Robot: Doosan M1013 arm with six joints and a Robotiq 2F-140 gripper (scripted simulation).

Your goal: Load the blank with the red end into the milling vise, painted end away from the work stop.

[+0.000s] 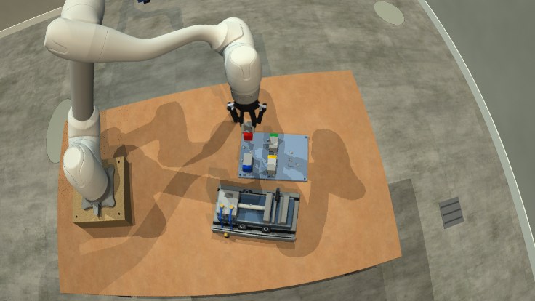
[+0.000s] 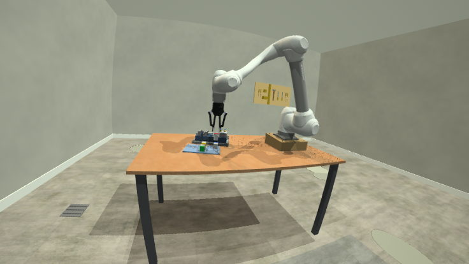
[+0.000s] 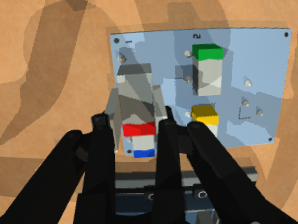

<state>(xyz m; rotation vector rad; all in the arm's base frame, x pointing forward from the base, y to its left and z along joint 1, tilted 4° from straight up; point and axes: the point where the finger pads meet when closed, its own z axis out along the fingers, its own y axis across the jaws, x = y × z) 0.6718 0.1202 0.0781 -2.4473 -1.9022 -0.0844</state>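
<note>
Now: hand 31 cm to the left of the fixed jaw, 7 cm short of it and 7 cm above it. Also, from my hand: green-ended blank (12 cm below, 9 cm ahead, 2 cm to the right); then blue-ended blank (12 cm below, 9 cm to the right, 2 cm behind); then red-ended blank (3 cm below).
</note>
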